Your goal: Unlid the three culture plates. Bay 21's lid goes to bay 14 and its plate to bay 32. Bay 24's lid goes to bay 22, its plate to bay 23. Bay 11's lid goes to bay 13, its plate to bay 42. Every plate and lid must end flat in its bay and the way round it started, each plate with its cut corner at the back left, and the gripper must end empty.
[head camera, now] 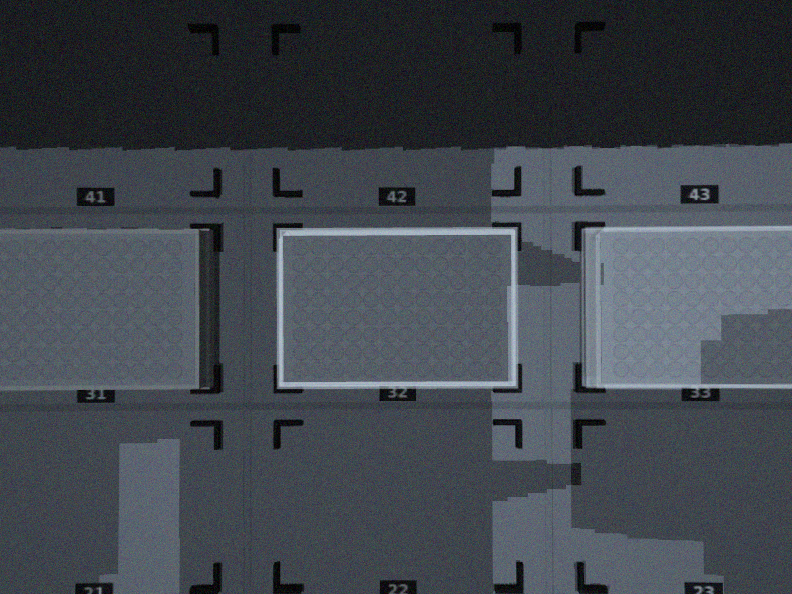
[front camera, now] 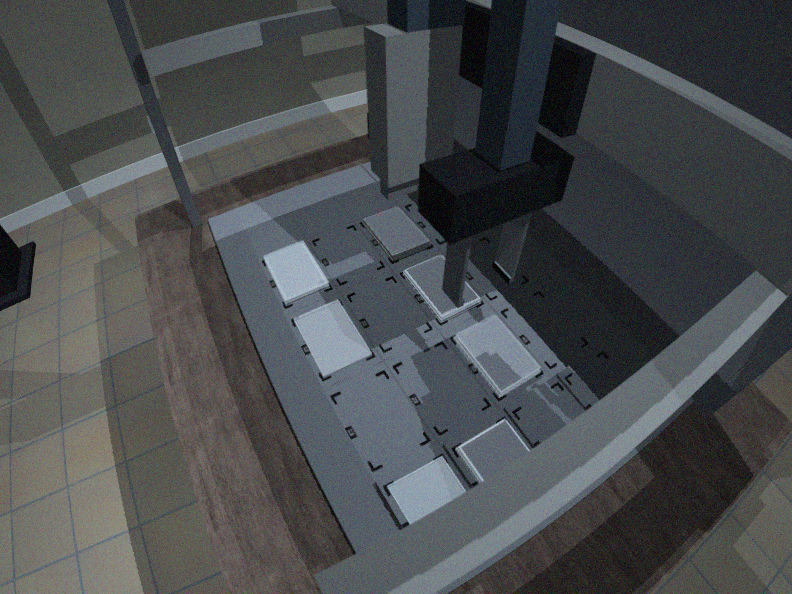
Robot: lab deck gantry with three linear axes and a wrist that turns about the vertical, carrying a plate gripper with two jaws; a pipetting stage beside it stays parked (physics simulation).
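Frame: origin at the robot's base, x left, y back, z up, level; millimetres.
Where they show: gripper, fingertip midpoint: (front camera: 478,285); robot's base, link origin: (front camera: 264,261).
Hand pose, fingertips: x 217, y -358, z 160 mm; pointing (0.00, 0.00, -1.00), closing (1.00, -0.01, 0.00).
Note:
Things, the pixels of their top centre, and the offset from my fingertips. "spot": a spot on its surface instead.
- white lid, top centre: (front camera: 440,510) dx -174, dy -198, dz -138 mm
- Bay 11's plate, top centre: (front camera: 294,268) dx -174, dy +294, dz -144 mm
- Bay 24's plate, top centre: (front camera: 508,467) dx -67, dy -199, dz -131 mm
- bay 12, surface spot: (front camera: 332,338) spot: dx -174, dy +123, dz -152 mm
- bay 31, surface spot: (head camera: 95,306) (front camera: 398,231) spot: dx +41, dy +284, dz -146 mm
- bay 33, surface spot: (head camera: 646,287) (front camera: 489,332) spot: dx +50, dy +2, dz -146 mm
The gripper (front camera: 481,289) hangs from its dark block with two jaws wide apart, open and empty; in the front view its near jaw overlaps the bay 32 plate. That plate (front camera: 425,280) (head camera: 396,310) lies flat inside its marks, unlidded, wells showing, its cut corner apparently at the back left. A white lid (front camera: 425,489) lies flat in bay 14, partly behind the front rail. Bay 11's plate (front camera: 295,271) appears to have its lid on. Bay 24's plate (front camera: 495,450) is in its bay, partly behind the rail. Bay 21 holds no plate. The jaws do not show in the head view.
Other plates stand in bay 12 (front camera: 332,338), bay 31 (front camera: 396,231) (head camera: 95,306) and bay 33 (front camera: 495,335) (head camera: 646,287). The pale front rail (front camera: 575,460) crosses the near side. A pale grey column (front camera: 406,115) stands behind the deck.

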